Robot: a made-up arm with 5 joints.
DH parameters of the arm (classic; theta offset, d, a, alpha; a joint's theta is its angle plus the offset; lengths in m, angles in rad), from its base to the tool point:
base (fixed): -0.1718 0 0.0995 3.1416
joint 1: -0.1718 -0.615 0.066 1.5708
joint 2: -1.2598 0 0.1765 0
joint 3: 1.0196 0 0.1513 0
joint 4: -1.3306 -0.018 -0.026 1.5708
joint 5: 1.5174 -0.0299 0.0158 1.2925
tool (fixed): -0.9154 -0.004 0 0
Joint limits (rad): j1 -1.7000..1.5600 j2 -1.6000..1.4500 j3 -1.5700..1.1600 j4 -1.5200..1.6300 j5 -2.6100..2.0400
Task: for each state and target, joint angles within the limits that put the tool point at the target. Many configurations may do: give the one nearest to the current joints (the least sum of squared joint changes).
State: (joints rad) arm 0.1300 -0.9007 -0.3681 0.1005 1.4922
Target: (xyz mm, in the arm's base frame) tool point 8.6 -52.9 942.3
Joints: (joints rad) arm -0.1641 -0.9419 -0.8666 -0.4344 1.5577
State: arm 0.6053 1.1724 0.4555 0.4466 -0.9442
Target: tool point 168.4 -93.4 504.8
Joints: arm 0.8089 1.4500 1.1600 0.6803 -0.2862
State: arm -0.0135 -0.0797 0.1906 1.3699 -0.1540
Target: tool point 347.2 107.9 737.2
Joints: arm -0.4710 0.1959 0.0440 1.2845 -0.2020
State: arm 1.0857 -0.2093 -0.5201 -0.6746 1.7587
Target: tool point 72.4 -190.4 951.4
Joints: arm 1.5600 -0.3497 -0.4866 -0.6323 2.0096
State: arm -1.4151 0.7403 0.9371 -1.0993 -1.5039
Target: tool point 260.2 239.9 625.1
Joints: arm -1.0549 0.3691 0.7604 -1.1463 -1.5283
